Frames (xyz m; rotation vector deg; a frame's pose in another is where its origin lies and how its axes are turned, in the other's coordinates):
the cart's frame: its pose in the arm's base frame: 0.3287 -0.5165 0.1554 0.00 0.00 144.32
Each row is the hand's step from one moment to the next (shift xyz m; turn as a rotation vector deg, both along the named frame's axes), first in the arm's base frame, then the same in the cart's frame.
Working: the arm's base frame: its pose in the cart's frame: 0.5683 -0.2278 -0.1554 0.00 0.00 -144.32

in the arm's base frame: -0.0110 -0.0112 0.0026 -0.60 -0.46 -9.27
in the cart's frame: 0.0024 0.0155 0.0026 0.22 0.72 -9.27
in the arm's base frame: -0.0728 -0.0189 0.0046 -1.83 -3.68 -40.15
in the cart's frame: 0.0481 0.0578 0.0046 -0.66 4.06 -40.15
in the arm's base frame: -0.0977 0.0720 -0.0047 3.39 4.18 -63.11
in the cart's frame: 0.1214 -0.0015 -0.0047 -0.32 -5.37 -63.11
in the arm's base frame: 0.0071 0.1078 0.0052 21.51 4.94 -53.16
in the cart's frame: 0.0571 -0.0917 0.0052 -14.59 -16.56 -53.16
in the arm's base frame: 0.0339 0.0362 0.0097 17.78 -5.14 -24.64
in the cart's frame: -0.0064 -0.0492 0.0097 -17.44 -6.20 -24.64
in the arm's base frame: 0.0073 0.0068 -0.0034 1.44 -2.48 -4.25
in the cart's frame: -0.0020 -0.0098 -0.0034 -2.62 1.17 -4.25
